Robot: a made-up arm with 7 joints. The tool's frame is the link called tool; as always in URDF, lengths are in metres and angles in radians. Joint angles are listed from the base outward. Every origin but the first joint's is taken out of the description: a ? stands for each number. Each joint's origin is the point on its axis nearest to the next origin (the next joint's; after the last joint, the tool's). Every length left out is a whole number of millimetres.
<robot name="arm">
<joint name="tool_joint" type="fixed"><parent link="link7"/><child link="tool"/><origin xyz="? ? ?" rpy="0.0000 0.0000 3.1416"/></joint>
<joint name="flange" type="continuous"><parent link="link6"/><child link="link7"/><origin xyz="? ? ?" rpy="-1.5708 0.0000 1.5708"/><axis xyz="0 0 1"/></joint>
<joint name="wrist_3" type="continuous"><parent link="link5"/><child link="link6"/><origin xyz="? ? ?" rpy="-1.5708 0.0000 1.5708"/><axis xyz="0 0 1"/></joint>
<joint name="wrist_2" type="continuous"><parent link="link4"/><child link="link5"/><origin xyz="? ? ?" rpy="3.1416 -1.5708 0.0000"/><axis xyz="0 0 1"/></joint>
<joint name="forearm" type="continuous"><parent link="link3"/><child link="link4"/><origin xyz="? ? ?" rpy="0.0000 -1.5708 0.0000"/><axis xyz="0 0 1"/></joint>
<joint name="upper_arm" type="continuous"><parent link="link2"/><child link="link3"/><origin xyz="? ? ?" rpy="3.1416 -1.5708 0.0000"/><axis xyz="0 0 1"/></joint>
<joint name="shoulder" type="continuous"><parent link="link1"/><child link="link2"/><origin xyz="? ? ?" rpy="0.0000 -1.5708 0.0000"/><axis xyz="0 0 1"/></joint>
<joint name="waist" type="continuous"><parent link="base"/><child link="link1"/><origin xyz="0.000 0.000 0.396" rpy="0.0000 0.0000 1.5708"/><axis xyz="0 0 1"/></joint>
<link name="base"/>
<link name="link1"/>
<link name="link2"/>
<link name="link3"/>
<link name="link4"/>
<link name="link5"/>
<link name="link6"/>
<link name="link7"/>
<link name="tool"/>
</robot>
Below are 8 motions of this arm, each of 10 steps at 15 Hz.
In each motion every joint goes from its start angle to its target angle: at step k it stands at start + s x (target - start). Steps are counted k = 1, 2, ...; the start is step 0. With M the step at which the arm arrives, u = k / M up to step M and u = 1 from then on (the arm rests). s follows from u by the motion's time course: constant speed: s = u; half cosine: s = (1 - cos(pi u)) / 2; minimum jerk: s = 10 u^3 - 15 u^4 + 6 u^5.
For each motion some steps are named. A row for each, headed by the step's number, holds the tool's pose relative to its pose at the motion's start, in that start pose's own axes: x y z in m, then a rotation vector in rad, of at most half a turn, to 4 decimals.
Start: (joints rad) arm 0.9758 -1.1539 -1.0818 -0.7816 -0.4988 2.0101 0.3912
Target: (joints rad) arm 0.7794 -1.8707 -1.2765 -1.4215 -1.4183 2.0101 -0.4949
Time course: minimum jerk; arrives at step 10
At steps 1, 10:
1: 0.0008 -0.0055 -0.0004 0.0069 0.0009 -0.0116
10: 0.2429 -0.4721 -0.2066 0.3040 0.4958 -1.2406

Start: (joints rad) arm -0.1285 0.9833 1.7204 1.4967 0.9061 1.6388 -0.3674
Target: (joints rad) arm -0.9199 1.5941 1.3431 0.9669 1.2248 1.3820 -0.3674
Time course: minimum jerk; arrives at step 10
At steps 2, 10:
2: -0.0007 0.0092 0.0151 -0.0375 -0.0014 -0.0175
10: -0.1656 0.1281 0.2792 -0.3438 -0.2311 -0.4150

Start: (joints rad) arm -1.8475 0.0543 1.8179 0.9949 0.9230 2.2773 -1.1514
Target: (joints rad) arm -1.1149 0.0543 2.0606 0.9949 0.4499 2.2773 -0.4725
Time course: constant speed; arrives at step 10
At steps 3, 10:
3: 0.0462 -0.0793 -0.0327 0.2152 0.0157 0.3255
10: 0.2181 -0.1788 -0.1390 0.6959 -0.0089 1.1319

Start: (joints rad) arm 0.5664 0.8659 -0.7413 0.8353 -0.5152 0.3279 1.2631
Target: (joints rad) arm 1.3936 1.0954 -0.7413 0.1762 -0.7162 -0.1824 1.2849
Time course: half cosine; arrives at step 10
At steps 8, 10:
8: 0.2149 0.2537 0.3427 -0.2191 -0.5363 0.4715
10: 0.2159 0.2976 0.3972 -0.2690 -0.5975 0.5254

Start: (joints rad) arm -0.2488 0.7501 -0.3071 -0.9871 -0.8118 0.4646 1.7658
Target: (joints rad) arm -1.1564 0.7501 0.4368 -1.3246 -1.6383 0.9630 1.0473
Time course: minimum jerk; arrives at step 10
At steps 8, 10:
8: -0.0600 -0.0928 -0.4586 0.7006 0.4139 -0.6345
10: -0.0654 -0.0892 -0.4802 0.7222 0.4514 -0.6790

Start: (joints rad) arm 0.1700 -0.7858 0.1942 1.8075 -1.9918 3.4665 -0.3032
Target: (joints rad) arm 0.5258 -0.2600 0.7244 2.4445 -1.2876 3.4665 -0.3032
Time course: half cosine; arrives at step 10
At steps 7, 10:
7: 0.1038 -0.0532 0.3270 -0.1336 0.4190 0.0997
10: 0.1476 -0.1018 0.3797 -0.1165 0.4759 0.1761

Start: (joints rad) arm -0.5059 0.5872 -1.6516 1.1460 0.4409 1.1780 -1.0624
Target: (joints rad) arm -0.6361 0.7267 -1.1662 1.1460 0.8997 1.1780 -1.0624
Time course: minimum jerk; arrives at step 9
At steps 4, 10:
4: 0.0045 -0.0330 0.0109 0.1338 0.1752 0.2276
10: 0.0464 -0.0946 0.0033 0.3631 0.4337 0.5560

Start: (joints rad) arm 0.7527 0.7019 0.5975 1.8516 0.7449 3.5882 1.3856
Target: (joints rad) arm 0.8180 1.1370 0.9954 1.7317 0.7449 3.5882 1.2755
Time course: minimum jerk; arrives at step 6
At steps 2, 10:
2: -0.0474 -0.0344 0.0032 0.0249 -0.0033 0.1223
10: -0.1799 -0.2174 -0.0155 0.1097 -0.0549 0.5701

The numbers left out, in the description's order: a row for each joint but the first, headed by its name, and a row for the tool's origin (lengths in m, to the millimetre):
tool: 0.000 0.000 0.000
flange: -0.018 -0.128 0.000
wrist_3: -0.132 0.000 0.000
wrist_2: 0.504 -0.021 0.000
forearm: -0.047 0.014 0.000
upper_arm: 0.435 0.000 0.000
shoulder: -0.075 0.000 0.000

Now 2 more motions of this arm.
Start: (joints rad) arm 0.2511 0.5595 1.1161 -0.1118 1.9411 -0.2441 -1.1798
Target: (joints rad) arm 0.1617 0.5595 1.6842 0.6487 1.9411 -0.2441 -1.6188
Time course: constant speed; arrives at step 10
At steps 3, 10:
3: -0.1367 0.0139 -0.0081 -0.0144 0.2140 0.0530
10: -0.4302 -0.0498 0.1461 -0.0382 0.6674 0.2268

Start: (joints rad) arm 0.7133 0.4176 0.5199 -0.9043 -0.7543 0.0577 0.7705
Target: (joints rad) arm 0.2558 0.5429 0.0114 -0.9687 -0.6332 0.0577 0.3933
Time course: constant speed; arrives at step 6
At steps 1, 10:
1: -0.0465 -0.0620 -0.0845 0.0445 0.1069 -0.1618
10: -0.4571 -0.2229 -0.4394 0.2010 0.6730 -0.9686

